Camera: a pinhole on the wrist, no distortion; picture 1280 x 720 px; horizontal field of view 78.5 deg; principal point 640.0 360.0 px. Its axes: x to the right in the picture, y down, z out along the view. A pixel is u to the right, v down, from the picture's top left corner.
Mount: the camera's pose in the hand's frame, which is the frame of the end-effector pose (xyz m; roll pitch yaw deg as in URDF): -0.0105 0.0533 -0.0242 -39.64 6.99 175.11
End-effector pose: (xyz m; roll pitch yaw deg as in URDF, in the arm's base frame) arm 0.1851 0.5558 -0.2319 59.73 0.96 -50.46
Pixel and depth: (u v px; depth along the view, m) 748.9 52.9 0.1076
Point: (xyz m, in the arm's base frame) 0.1116 0.5479 -0.1724
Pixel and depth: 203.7 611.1 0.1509
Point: 0.1366 0.4506 -0.2713
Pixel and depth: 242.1 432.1 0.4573
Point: -0.0478 0.1680 -0.3166
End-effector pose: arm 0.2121 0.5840 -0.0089 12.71 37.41 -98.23
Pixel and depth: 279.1 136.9 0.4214
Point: -0.0491 0.3074 0.2040
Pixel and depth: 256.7 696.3 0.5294
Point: -0.3395 0.4311 0.0121
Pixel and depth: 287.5 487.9 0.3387
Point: -0.0677 0.4499 0.0674
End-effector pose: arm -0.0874 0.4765 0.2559 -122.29 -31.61 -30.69
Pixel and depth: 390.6 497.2 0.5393
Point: 0.1660 0.9009 0.4078
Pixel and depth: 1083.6 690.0 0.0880
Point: -0.1342 0.5339 0.2308
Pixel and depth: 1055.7 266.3 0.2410
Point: -0.1117 0.6911 0.1379
